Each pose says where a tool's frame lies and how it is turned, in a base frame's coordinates. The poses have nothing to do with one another.
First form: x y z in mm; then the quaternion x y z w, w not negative.
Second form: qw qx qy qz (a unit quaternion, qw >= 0); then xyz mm. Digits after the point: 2 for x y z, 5 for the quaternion.
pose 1, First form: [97.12 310.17 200.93 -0.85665 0.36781 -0.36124 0.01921]
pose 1, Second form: [0.01921 -0.85665 0.36781 -0.36124 97.12 310.17 200.93]
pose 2, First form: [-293.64 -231.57 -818.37 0.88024 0.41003 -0.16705 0.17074]
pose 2, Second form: [0.17074 0.88024 0.41003 -0.16705 -293.64 -231.57 -818.37]
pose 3, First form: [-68.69 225.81 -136.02 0.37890 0.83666 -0.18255 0.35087]
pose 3, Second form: [0.35087 0.37890 0.83666 -0.18255 -68.69 225.81 -136.02]
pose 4, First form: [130.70 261.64 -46.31 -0.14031 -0.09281 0.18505 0.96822]
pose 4, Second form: [0.96822 -0.14031 -0.09281 0.18505 130.70 261.64 -46.31]
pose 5, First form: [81.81 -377.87 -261.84 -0.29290 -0.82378 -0.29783 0.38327]
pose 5, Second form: [0.38327 -0.29290 -0.82378 -0.29783 81.81 -377.87 -261.84]
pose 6, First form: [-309.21 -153.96 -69.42 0.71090 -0.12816 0.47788 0.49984]
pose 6, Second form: [0.49984 0.71090 -0.12816 0.47788 -309.21 -153.96 -69.42]
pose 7, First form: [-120.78 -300.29 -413.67 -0.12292 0.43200 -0.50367 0.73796]
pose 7, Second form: [0.73796 -0.12292 0.43200 -0.50367 -120.78 -300.29 -413.67]
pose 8, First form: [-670.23 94.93 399.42 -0.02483 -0.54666 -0.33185 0.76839]
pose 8, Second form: [0.76839 -0.02483 -0.54666 -0.33185 -670.23 94.93 399.42]
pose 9, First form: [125.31 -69.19 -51.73 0.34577 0.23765 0.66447 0.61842]
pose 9, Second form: [0.61842 0.34577 0.23765 0.66447 125.31 -69.19 -51.73]
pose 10, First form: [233.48 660.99 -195.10 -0.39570 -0.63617 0.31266 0.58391]
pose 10, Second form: [0.58391 -0.39570 -0.63617 0.31266 233.48 660.99 -195.10]
